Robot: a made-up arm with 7 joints. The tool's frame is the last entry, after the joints.
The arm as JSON. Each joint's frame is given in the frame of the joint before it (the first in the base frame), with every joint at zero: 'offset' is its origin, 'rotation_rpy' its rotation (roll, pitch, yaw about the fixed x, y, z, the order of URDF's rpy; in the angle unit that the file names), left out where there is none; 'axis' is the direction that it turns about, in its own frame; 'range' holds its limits. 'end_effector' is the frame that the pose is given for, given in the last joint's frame.
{
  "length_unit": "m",
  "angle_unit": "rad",
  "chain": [
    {
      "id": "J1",
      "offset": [
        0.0,
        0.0,
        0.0
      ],
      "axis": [
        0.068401,
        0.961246,
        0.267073
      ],
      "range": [
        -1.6,
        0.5
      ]
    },
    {
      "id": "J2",
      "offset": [
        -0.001,
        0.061,
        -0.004
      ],
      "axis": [
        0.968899,
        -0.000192,
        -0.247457
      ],
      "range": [
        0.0,
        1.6
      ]
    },
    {
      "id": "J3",
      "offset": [
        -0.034,
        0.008,
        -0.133
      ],
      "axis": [
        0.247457,
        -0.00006,
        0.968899
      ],
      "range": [
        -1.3,
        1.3
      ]
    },
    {
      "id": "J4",
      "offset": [
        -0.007,
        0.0,
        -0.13
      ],
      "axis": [
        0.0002,
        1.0,
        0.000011
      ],
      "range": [
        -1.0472,
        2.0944
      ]
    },
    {
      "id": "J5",
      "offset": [
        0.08,
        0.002,
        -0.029
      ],
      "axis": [
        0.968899,
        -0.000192,
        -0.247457
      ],
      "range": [
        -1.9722,
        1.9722
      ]
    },
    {
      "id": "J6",
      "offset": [
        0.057,
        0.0,
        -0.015
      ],
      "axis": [
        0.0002,
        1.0,
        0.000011
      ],
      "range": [
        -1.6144,
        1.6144
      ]
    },
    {
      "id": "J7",
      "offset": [
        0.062,
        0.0,
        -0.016
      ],
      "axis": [
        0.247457,
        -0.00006,
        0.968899
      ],
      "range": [
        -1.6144,
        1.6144
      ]
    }
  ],
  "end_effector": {
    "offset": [
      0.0,
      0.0,
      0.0
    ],
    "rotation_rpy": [
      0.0,
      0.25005,
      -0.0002
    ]
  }
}
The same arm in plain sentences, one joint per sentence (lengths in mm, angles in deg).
The arm has seven revolute joints in a row. What follows holds with every joint at zero, and every direction is one of the base frame's. The first joint lies at the same point as the base frame's origin and turns about the direction (0.068403, 0.961235, 0.26711), from -91.67 to 28.65 deg. The second joint lies 1 mm along -x and 61 mm along +y and 4 mm along -z from the first joint and turns about the direction (0.968889, -0.0002, -0.247497), from 0 to 91.67 deg. The third joint lies 34 mm along -x and 8 mm along +y and 133 mm along -z from the second joint and turns about the direction (0.247497, -0.0001, 0.968889), from -74.48 to 74.48 deg. The fourth joint lies 7 mm along -x and 130 mm along -z from the third joint and turns about the direction (0.0002, 1, 0), from -60 to 120 deg. The fifth joint lies 80 mm along +x and 2 mm along +y and 29 mm along -z from the fourth joint and turns about the direction (0.968889, -0.0002, -0.247497), from -113 to 113 deg. The sixth joint lies 57 mm along +x and 15 mm along -z from the fifth joint and turns about the direction (0.0002, 1, 0), from -92.5 to 92.5 deg. The seventh joint lies 62 mm along +x and 16 mm along -z from the sixth joint and turns about the direction (0.247497, -0.0001, 0.968889), from -92.5 to 92.5 deg. The tool frame, which is the frame that the pose is given for, lies at the same point as the seventh joint; its axes are the base frame's turned by roll 0, pitch 14.33 and yaw -0.01 deg (as in URDF: about the fixed x, then y, then z).
